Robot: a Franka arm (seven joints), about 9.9 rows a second.
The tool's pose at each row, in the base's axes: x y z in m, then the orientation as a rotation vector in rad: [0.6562 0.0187 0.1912 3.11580 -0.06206 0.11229]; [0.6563 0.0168 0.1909 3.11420 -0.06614 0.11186]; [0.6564 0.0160 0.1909 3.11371 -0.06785 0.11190]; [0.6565 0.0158 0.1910 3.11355 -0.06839 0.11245]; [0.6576 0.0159 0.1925 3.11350 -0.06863 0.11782]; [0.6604 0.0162 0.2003 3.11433 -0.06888 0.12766]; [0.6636 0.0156 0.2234 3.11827 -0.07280 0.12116]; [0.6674 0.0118 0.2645 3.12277 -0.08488 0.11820]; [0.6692 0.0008 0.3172 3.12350 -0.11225 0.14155]
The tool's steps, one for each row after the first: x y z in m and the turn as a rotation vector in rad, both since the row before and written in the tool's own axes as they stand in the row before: [0.0002 0.0019 0.0004 -0.00163 -0.00024 0.00258]; [0.0001 0.0008 0.0000 -0.00049 0.00003 0.00109]; [0.0001 0.0002 -0.0001 -0.00013 0.00035 0.00035]; [0.0012 -0.0001 -0.0014 0.00022 0.00344 0.00020]; [0.0034 -0.0002 -0.0076 0.00135 0.00626 0.00027]; [0.0051 0.0010 -0.0227 0.00357 -0.00438 0.00256]; [0.0072 0.0044 -0.0406 0.00434 -0.00219 0.00781]; [0.0064 0.0116 -0.0522 0.00229 0.01469 0.01768]
